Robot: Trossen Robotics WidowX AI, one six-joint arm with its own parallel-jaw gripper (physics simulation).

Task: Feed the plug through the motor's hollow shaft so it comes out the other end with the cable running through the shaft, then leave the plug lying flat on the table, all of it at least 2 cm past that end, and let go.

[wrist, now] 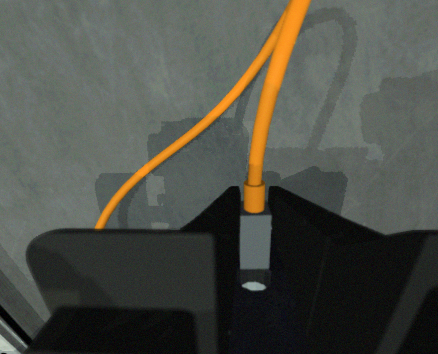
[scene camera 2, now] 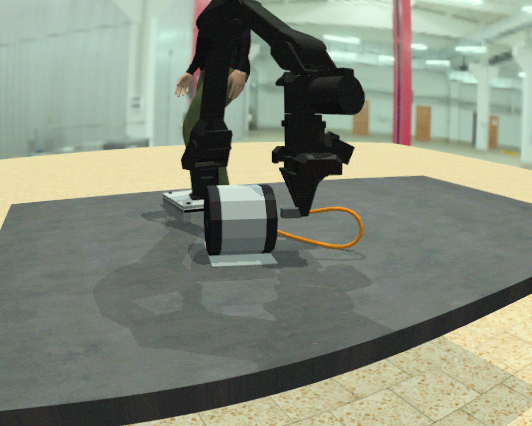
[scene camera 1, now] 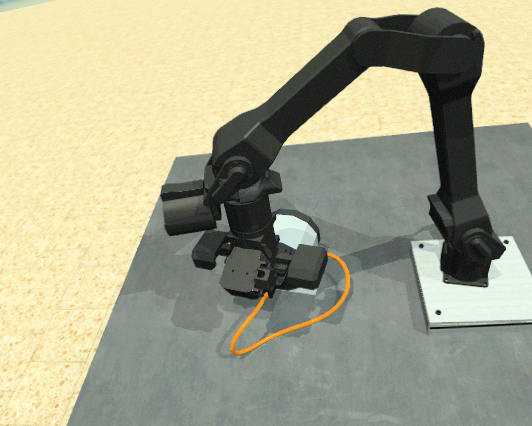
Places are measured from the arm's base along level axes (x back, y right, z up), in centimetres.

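Pixels of known places: gripper, fingertip midpoint: (wrist: 253,195) (scene camera 2: 303,215) (scene camera 1: 266,295); arm's base, origin of the base link: (scene camera 1: 464,269).
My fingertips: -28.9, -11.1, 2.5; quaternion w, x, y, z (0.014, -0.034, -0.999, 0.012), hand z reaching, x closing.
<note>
Ahead of a thing's pixels: the offset from my fingertips to its top centre, as dx, dy, dz. Level surfaces: height alone.
The motor {+0.5, +10.1, +4.6} (scene camera 1: 295,229) (scene camera 2: 242,215) lies on its side, a pale drum with black end rings on a light foot. My gripper (scene camera 2: 304,214) (wrist: 253,195) is shut on the grey plug {+0.1, +1.9, +1.1} (scene camera 2: 290,213) (wrist: 255,241), above the table beside the motor's right end in scene camera 2. The plug is about level, its free end toward the motor with a small gap visible. The orange cable (scene camera 1: 348,280) (scene camera 2: 361,225) (wrist: 272,90) leaves the plug's back and loops round to the motor's side. The shaft opening is hidden in both scene views; its alignment with the plug cannot be told. Fingertips are hidden in scene camera 1.
The arm's base stands on a white plate (scene camera 1: 475,312) (scene camera 2: 182,201) on the dark grey table {dz -5.5} (scene camera 1: 380,370) (scene camera 2: 165,345). The wide gripper body hangs close over and beside the motor in scene camera 1. The cable's loop hangs low, near the table. A person stands behind the arm.
</note>
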